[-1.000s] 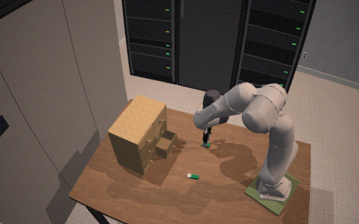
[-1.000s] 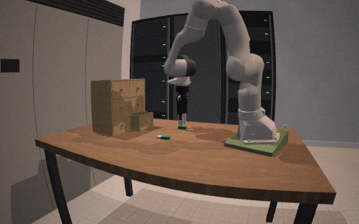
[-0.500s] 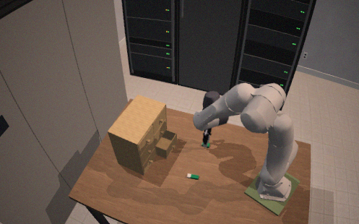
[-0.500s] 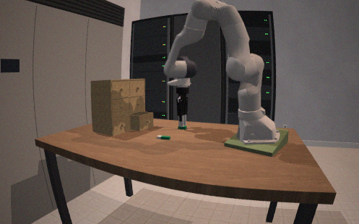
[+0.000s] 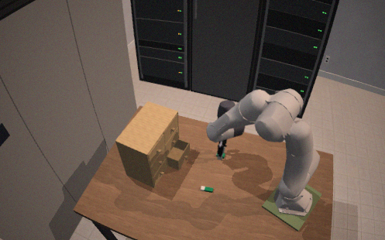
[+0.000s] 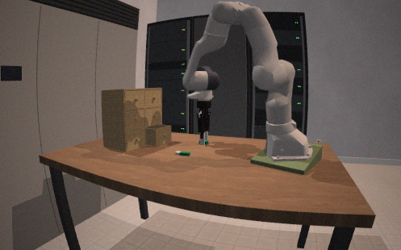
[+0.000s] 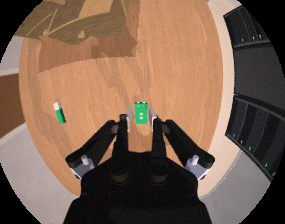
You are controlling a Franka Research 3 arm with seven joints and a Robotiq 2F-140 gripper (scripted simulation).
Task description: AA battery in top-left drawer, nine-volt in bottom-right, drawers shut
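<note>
Right now my hand is 20 mm above the nine-volt battery and 10 mm short of it. The rest, counted from my hand: white-and-green cylinder 250 mm to the left, 30 mm below, 30 mm behind; then AA battery 290 mm ahead, 280 mm to the left, 180 mm above.
</note>
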